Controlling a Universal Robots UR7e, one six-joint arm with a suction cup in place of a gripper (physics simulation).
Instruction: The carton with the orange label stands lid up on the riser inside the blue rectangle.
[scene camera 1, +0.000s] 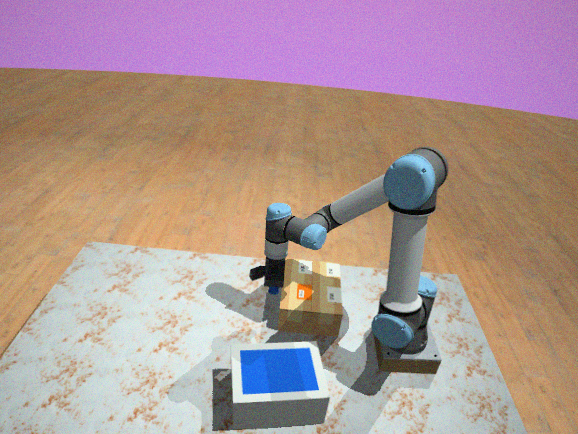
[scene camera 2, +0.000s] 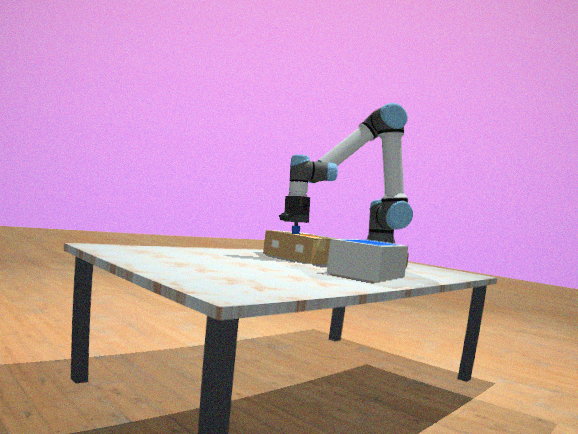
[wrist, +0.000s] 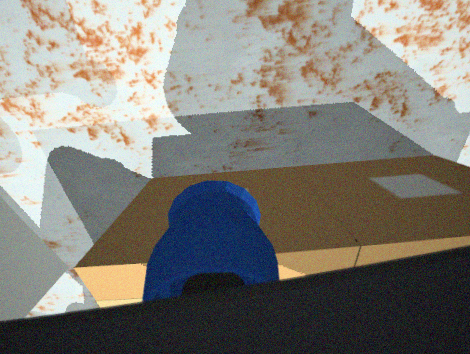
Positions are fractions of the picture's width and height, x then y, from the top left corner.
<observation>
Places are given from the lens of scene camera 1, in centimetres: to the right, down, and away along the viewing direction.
riser (scene camera 1: 0.50, 0.88): -1, 44, 111
</observation>
